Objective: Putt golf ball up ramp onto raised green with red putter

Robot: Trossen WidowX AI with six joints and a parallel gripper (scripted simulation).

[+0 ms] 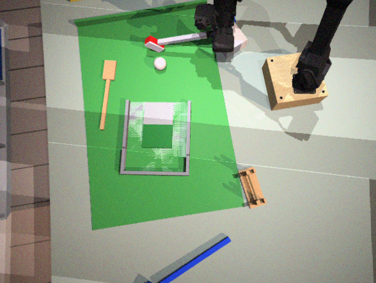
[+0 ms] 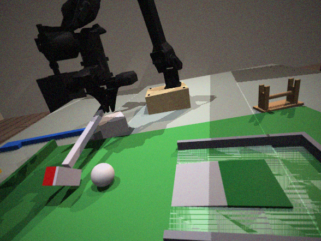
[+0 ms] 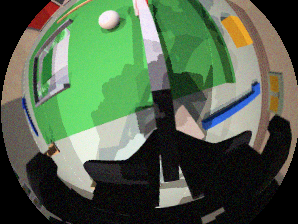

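The red putter is 120 mm ahead of my gripper tip. Also, from my gripper tip: small wooden rack: 480 mm to the left, 100 mm behind, 40 mm below; wooden paddle: 390 mm ahead, 140 mm to the left, 70 mm below; white golf ball: 210 mm ahead, 60 mm to the left, 50 mm below.
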